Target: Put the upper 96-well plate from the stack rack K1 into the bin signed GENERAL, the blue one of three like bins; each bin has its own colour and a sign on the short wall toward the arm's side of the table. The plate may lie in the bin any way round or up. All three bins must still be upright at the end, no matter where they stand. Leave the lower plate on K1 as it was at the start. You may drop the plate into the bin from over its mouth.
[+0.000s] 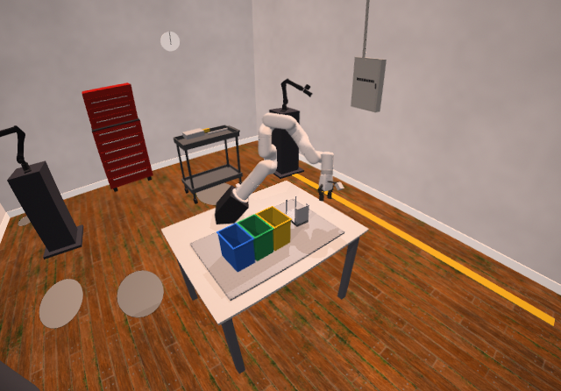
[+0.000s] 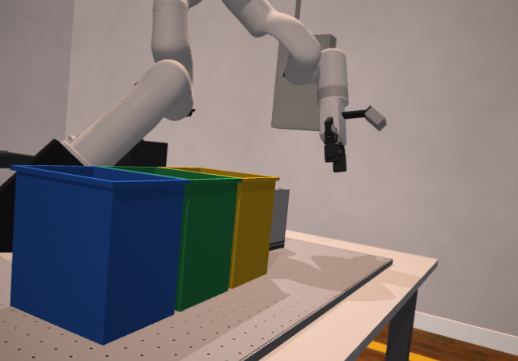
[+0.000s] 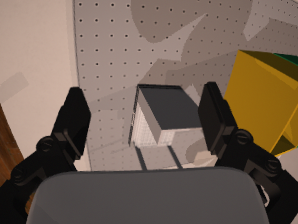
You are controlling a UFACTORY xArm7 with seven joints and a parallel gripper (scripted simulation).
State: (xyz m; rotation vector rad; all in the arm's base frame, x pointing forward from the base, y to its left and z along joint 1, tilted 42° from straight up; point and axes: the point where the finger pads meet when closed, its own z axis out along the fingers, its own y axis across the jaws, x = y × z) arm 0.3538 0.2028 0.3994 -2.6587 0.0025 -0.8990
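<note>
My hand is 17 cm above the 96-well plate, 15 cm past it and 11 cm to the left of it. The rest, counted from my hand: yellow bin (35 cm to the right, 12 cm below, 6 cm behind); green bin (48 cm to the right, 12 cm below, 4 cm behind); blue bin (61 cm to the right, 12 cm below, 2 cm behind).
</note>
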